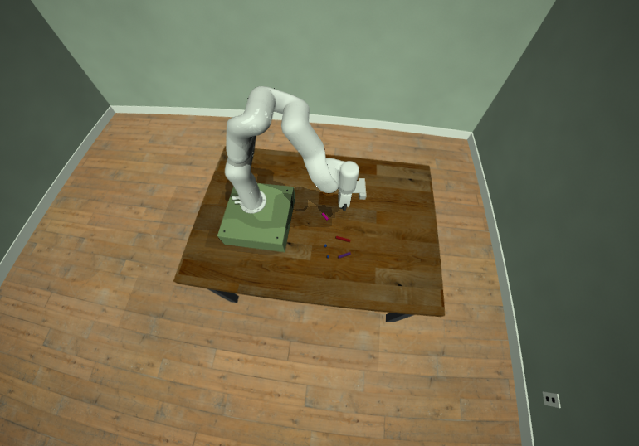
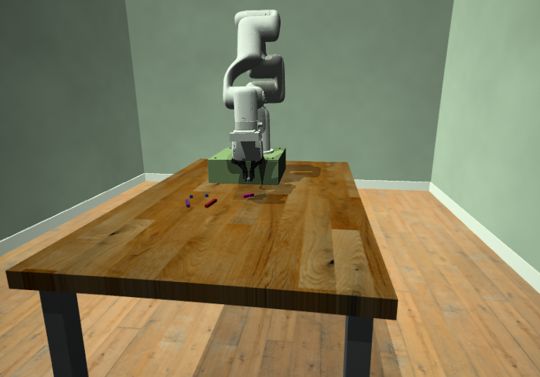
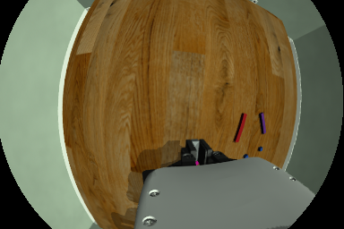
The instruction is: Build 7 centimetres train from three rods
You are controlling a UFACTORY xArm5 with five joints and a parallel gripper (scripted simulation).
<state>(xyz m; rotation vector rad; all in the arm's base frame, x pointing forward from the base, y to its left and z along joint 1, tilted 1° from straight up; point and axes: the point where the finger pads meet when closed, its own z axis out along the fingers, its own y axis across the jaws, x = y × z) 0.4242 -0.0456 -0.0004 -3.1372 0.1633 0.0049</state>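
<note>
My hand is 1 cm past the red rod, 13 cm to the left of it and 10 cm above it. The rest, counted from my hand: grey rod (2 cm below); then purple rod (1 cm behind, 21 cm to the right, 10 cm below).
</note>
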